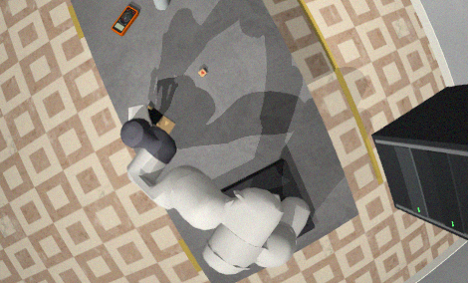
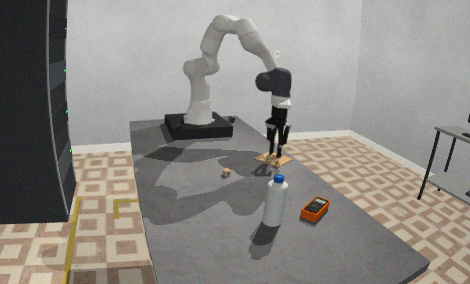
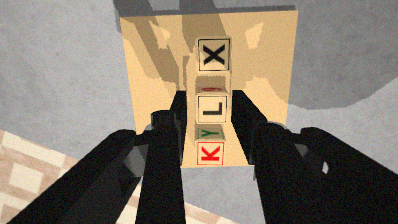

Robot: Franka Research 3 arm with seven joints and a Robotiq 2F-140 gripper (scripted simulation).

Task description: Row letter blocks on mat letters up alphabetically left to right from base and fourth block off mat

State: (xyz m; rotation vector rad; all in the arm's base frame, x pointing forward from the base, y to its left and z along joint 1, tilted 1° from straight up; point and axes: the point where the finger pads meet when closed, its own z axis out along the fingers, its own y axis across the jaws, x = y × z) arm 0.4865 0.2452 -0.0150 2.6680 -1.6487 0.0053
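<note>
Now: the tan mat 5 cm below my hand. From my hand the other things lie so: white bottle 49 cm ahead, 27 cm to the right, 3 cm above; then red k block 2 cm behind, 3 cm to the left, 3 cm below.
</note>
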